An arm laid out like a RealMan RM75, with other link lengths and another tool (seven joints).
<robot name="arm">
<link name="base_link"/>
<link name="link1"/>
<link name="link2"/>
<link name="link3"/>
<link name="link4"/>
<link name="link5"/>
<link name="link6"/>
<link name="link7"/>
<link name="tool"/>
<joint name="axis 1" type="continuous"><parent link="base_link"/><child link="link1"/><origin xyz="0 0 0.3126"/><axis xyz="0 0 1"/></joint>
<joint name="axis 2" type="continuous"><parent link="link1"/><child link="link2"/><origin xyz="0 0 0" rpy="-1.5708 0 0"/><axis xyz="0 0 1"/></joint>
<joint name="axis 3" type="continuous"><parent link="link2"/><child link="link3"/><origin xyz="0 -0.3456 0" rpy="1.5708 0 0"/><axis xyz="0 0 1"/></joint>
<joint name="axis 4" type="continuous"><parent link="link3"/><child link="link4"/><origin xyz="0 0 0" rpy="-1.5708 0 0"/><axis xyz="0 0 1"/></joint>
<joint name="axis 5" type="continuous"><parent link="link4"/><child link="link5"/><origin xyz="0 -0.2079 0" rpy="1.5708 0 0"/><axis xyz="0 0 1"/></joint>
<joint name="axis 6" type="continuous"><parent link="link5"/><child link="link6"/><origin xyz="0 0 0" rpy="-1.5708 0 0"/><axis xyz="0 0 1"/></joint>
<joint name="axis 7" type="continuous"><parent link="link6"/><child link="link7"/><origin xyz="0 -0.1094 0" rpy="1.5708 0 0"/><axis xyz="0 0 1"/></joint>
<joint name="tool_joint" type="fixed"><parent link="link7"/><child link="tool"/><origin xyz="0.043 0.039 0.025" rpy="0.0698 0 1.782"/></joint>
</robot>
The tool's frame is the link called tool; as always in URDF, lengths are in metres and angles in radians. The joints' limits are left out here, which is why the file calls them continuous.
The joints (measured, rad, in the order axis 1, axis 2, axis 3, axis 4, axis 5, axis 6, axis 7), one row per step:
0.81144 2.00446 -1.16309 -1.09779 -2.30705 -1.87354 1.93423
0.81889 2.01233 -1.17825 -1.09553 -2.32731 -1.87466 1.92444
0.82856 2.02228 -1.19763 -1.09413 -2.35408 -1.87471 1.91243
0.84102 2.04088 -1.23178 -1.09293 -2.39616 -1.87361 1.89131
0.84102 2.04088 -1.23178 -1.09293 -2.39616 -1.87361 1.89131
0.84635 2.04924 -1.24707 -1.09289 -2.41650 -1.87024 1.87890
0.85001 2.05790 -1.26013 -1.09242 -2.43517 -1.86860 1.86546
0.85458 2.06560 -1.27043 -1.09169 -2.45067 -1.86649 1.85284
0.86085 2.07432 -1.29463 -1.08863 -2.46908 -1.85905 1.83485
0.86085 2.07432 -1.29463 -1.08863 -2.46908 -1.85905 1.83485
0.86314 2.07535 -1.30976 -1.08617 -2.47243 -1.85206 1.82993
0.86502 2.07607 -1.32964 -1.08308 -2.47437 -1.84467 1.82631
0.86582 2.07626 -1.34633 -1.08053 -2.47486 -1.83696 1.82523
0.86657 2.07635 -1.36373 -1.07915 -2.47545 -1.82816 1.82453
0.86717 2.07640 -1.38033 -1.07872 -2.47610 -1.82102 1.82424
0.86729 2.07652 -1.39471 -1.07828 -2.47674 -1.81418 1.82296
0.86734 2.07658 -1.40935 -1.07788 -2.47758 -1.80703 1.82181
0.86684 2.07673 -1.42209 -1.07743 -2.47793 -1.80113 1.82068
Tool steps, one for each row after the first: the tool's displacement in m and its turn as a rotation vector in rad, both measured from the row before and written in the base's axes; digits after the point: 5 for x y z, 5 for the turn. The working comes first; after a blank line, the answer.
Tool pose at each row, in the base's axes (x y z in m, rotation vector in rad; the steps are taken from these numbers as rounded here):
0.23195 0.36505 0.07643 -1.65570 2.49370 -0.42103
0.23083 0.36507 0.07284 -1.66875 2.46259 -0.45543
0.22919 0.36544 0.06849 -1.68503 2.41982 -0.49563
0.22693 0.36501 0.06047 -1.71400 2.34876 -0.56059
0.22693 0.36501 0.06047 -1.71400 2.34876 -0.56059
0.22610 0.36531 0.05691 -1.72954 2.31200 -0.58527
0.22572 0.36507 0.05346 -1.74507 2.27934 -0.60975
0.22480 0.36528 0.05039 -1.76132 2.24998 -0.62861
0.22379 0.36583 0.04574 -1.78681 2.20121 -0.65908
0.22379 0.36583 0.04574 -1.78681 2.20121 -0.65908
0.22355 0.36641 0.04393 -1.79619 2.18019 -0.66994
0.22344 0.36665 0.04180 -1.80530 2.15739 -0.68517
0.22354 0.36679 0.03998 -1.81058 2.14076 -0.69506
0.22351 0.36709 0.03815 -1.81635 2.12256 -0.70298
0.22343 0.36726 0.03657 -1.82170 2.10505 -0.71132
0.22356 0.36740 0.03513 -1.82723 2.08935 -0.71798
0.22373 0.36756 0.03369 -1.83250 2.07330 -0.72442
0.22406 0.36749 0.03239 -1.83701 2.06022 -0.73061

-0.00112 0.00002 -0.00359 -0.01513 -0.02309 0.01884
-0.00164 0.00037 -0.00435 -0.01667 -0.03020 0.02568
-0.00226 -0.00043 -0.00802 -0.02921 -0.04713 0.04383
0.00000 0.00000 0.00000 0.00000 0.00000 0.00000
-0.00083 0.00030 -0.00356 -0.01056 -0.02116 0.02381
-0.00038 -0.00024 -0.00345 -0.01214 -0.01809 0.02164
-0.00092 0.00021 -0.00307 -0.01020 -0.01385 0.02075
-0.00101 0.00055 -0.00465 -0.01653 -0.02299 0.03397
0.00000 0.00000 0.00000 0.00000 0.00000 0.00000
-0.00024 0.00058 -0.00181 -0.00527 -0.01002 0.01431
-0.00011 0.00024 -0.00213 -0.00766 -0.01225 0.01468
0.00010 0.00014 -0.00182 -0.00433 -0.00932 0.01037
-0.00003 0.00030 -0.00183 -0.00298 -0.00937 0.01176
-0.00008 0.00017 -0.00158 -0.00334 -0.00926 0.01115
0.00013 0.00014 -0.00144 -0.00289 -0.00759 0.01039
0.00017 0.00016 -0.00144 -0.00262 -0.00783 0.01055
0.00033 -0.00007 -0.00130 -0.00291 -0.00647 0.00854

